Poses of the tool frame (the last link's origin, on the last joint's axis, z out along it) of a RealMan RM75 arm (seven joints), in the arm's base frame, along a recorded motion.
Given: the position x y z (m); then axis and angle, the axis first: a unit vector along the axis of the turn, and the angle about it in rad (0 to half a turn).
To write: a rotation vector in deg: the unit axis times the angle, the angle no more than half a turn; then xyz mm. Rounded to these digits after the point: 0 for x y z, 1 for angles.
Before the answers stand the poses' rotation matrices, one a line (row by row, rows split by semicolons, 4 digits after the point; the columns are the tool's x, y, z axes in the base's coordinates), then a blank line. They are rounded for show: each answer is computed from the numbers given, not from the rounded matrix.
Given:
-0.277 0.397 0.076 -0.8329 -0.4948 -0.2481 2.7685
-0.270 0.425 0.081 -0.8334 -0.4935 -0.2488 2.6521
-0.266 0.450 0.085 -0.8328 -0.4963 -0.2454 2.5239
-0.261 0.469 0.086 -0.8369 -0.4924 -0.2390 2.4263
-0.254 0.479 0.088 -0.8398 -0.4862 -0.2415 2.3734
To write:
0.4084 0.8862 0.2187; 0.7054 -0.4584 0.5406; 0.5794 -0.0665 -0.8123
0.4250 0.8913 0.1583; 0.6573 -0.4241 0.6230; 0.6224 -0.1607 -0.7660
0.4436 0.8923 0.0835; 0.6081 -0.3681 0.7034; 0.6584 -0.2612 -0.7059
0.4743 0.8799 0.0281; 0.5664 -0.3294 0.7554; 0.6740 -0.3423 -0.6547
0.4933 0.8698 0.0108; 0.5342 -0.3128 0.7854; 0.6865 -0.3817 -0.6189

-132.1 -78.5 -39.4 -277 397 76
-126.6 -75.0 -37.8 -270 425 81
-120.4 -71.8 -35.5 -266 450 85
-116.3 -68.5 -33.2 -261 469 86
-114.2 -66.1 -32.8 -254 479 88

